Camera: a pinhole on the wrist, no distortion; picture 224 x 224 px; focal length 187.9 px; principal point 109.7 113.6 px. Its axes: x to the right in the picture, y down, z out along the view. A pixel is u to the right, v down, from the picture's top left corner.
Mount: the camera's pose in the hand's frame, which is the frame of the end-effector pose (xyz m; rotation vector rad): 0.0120 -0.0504 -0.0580 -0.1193 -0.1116 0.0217
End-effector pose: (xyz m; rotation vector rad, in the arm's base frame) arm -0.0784 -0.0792 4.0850 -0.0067 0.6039 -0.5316
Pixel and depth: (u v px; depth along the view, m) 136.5 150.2 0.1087
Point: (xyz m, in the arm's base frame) -0.0495 -0.1074 4.1196
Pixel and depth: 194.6 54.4 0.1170
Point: -0.0397 -0.1760 4.1243
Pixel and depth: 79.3 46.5 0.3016
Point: -0.0504 -0.1892 4.3460
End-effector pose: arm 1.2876 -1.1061 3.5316 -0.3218 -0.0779 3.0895
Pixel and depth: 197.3 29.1 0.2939
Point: 1.1229 -0.9707 3.7722
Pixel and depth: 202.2 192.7 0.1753
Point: 1.1871 -1.1542 3.6263
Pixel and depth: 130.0 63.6 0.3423
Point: 1.2182 -1.0199 3.8226
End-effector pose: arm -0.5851 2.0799 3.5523 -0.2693 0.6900 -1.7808
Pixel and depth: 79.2 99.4 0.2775
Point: -0.4876 2.0790 3.7564
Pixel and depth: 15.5 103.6 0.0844
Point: -0.5983 2.1182 3.6022
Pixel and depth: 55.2 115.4 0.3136
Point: -0.4360 2.1122 3.7712
